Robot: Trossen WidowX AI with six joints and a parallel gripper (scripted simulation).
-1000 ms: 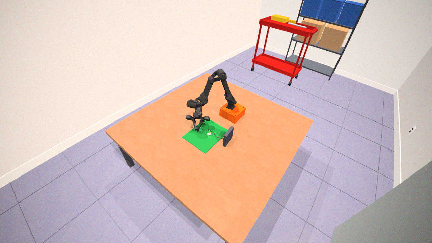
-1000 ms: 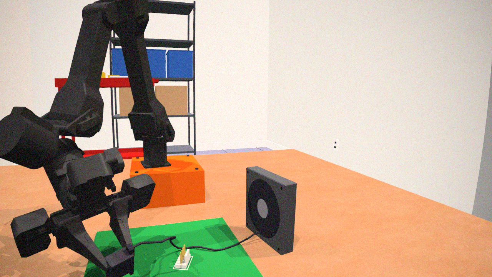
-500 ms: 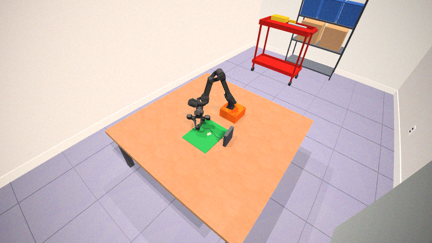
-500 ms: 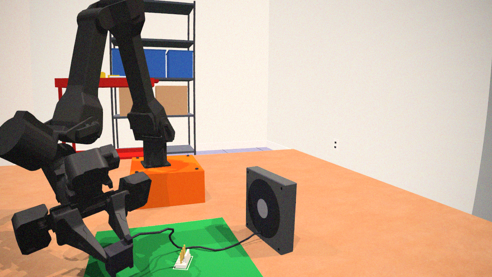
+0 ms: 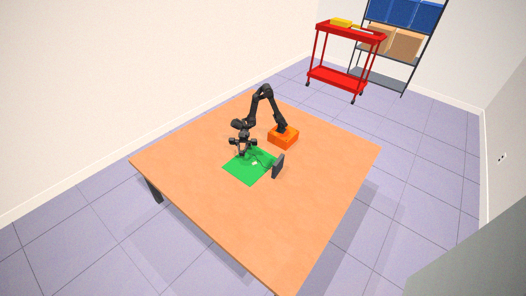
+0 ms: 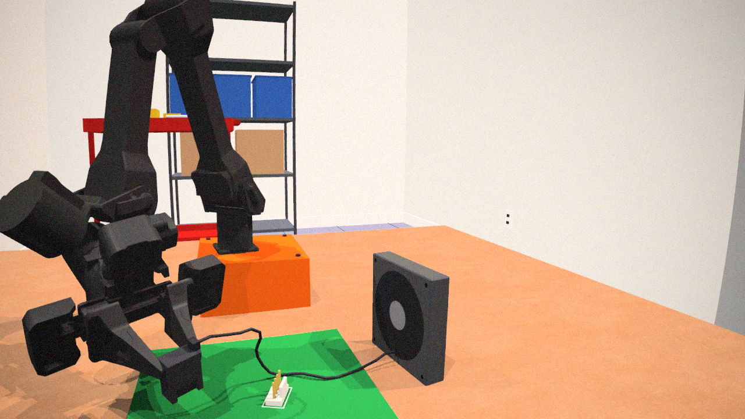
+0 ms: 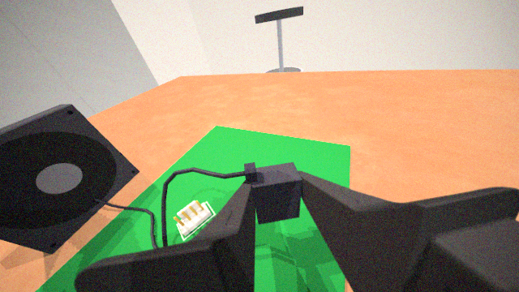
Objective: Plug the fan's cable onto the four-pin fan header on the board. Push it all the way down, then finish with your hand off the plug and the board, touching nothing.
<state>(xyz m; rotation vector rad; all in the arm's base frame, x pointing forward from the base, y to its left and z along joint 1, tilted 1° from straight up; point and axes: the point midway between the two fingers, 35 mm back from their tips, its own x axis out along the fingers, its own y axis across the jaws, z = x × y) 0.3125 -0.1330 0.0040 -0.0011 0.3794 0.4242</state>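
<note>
My gripper tip is 8 cm above the green board, 7 cm to the right of it and 1 cm past it. Also, from my gripper tip: black fan 24 cm to the left, 3 cm behind, 1 cm below; black fan plug 1 cm below, 1 cm behind; white four-pin header 9 cm to the left, 7 cm below, 2 cm behind.
</note>
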